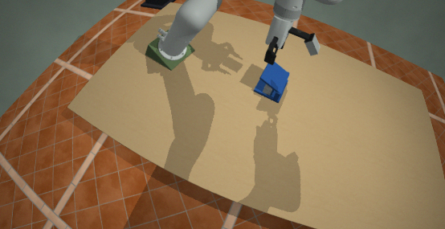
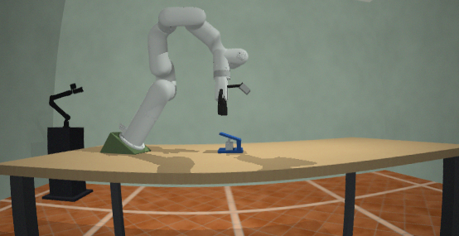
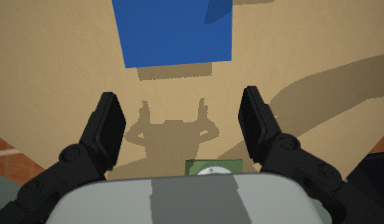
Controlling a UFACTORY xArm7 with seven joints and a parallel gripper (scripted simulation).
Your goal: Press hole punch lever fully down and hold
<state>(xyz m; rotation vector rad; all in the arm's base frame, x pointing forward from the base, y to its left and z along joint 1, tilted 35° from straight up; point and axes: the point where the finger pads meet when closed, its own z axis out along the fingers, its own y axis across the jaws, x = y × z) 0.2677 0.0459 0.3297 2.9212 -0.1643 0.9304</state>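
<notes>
My hand is 3 cm short of the lever and 11 cm above it. The rest, counted from my hand: hole punch 4 cm ahead, 13 cm below.
</notes>
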